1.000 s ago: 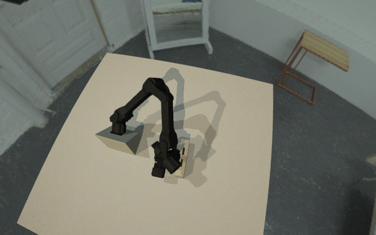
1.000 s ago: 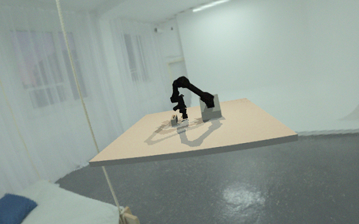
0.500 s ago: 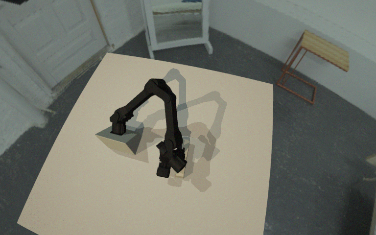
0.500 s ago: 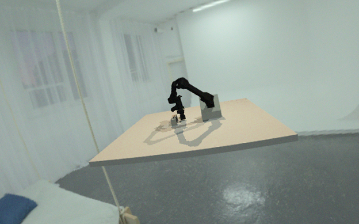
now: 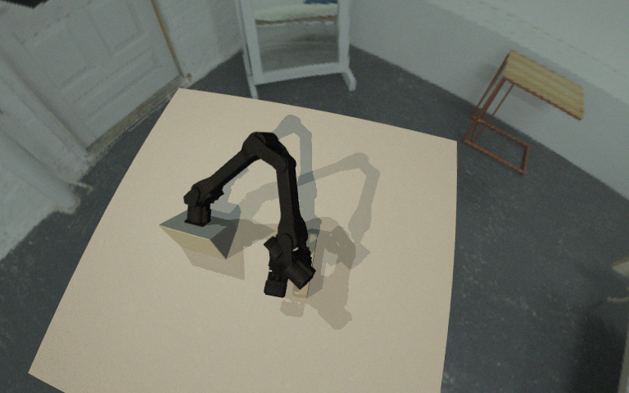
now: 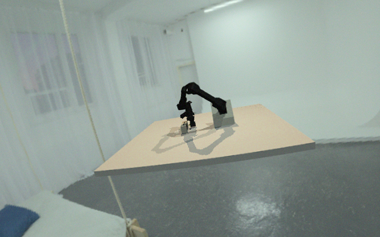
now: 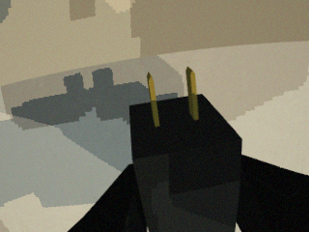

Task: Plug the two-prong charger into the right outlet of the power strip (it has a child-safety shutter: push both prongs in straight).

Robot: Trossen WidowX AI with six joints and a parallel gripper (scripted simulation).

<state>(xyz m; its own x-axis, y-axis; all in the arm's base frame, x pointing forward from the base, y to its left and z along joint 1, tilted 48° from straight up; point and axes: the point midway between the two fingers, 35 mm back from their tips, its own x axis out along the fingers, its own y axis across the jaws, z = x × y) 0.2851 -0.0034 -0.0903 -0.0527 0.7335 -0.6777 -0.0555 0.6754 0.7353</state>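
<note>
The black two-prong charger is 20 mm ahead of my gripper tip and 10 mm above it.
</note>
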